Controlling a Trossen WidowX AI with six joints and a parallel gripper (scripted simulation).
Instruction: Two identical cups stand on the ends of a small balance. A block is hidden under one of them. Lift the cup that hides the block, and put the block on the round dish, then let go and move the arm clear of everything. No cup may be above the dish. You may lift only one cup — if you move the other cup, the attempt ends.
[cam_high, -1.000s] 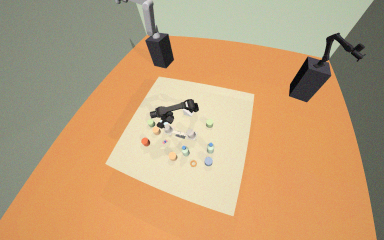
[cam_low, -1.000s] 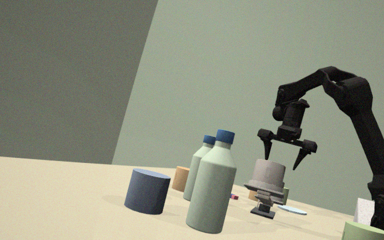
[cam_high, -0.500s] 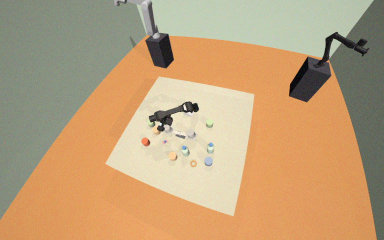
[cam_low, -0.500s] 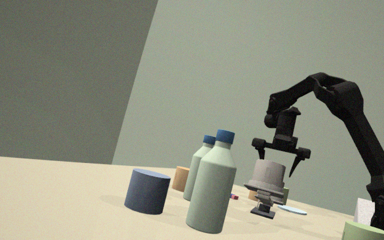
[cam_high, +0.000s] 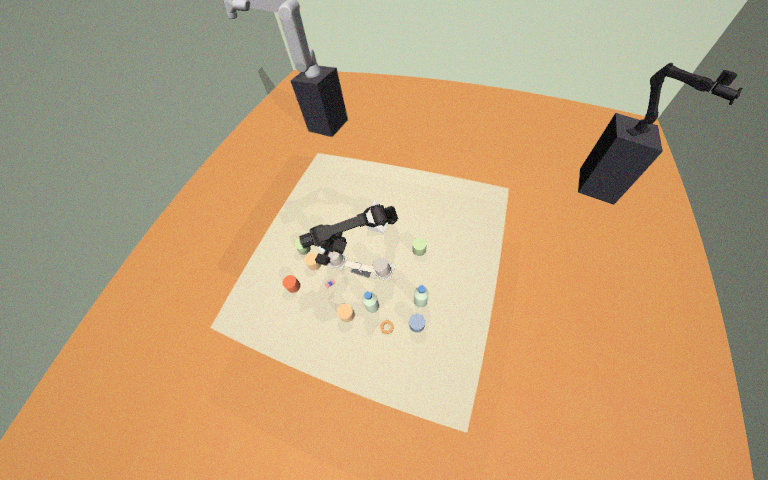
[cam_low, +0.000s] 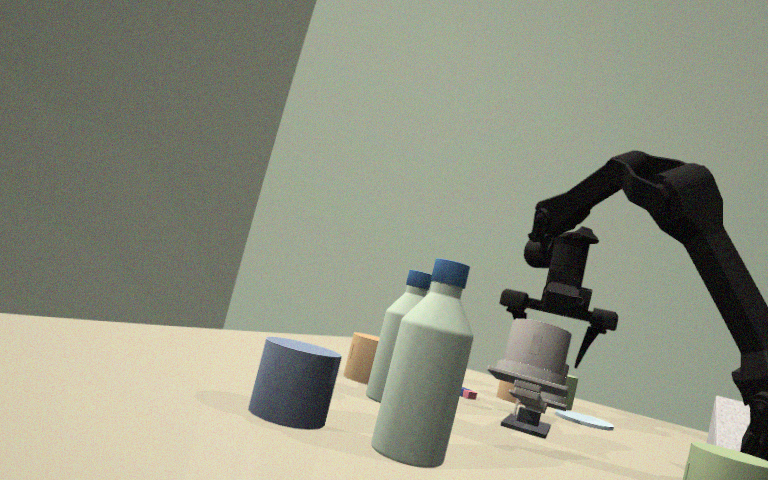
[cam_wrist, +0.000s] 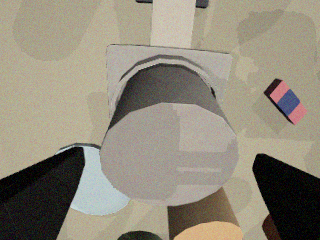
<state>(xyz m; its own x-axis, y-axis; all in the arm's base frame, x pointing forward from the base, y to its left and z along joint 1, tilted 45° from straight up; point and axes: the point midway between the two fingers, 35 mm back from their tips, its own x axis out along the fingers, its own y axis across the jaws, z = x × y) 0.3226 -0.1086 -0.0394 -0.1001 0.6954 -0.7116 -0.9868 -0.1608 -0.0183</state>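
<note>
Right now my gripper tip is 50 mm above the mint-green block. Round my gripper tip: red-blue piece (120 mm ahead, 80 mm below, 30 mm to the left); then grey cup (30 mm below, 20 mm to the right); then balance beam (140 mm to the left, 50 mm below, 20 mm behind).
</note>
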